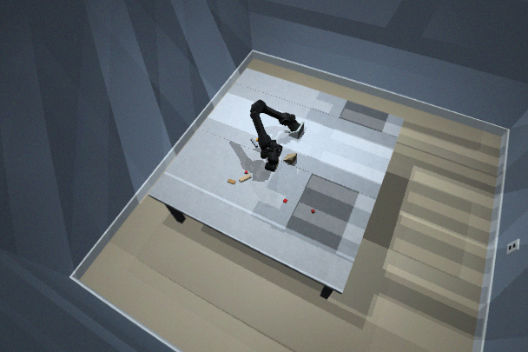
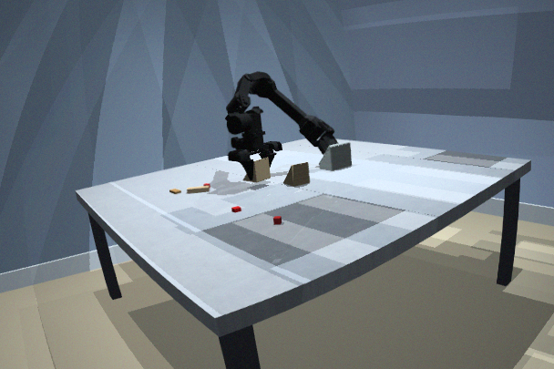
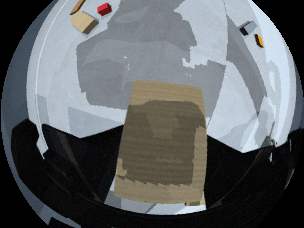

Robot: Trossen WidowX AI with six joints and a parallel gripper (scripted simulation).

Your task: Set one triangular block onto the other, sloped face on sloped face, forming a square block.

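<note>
Right now the tan triangular block is 10 mm to the left of my gripper tip and 10 mm above it. Round my gripper tip: orange block: 220 mm to the right, 120 mm behind, 30 mm below; grey rod: 220 mm to the right, 90 mm behind, 20 mm below.
</note>
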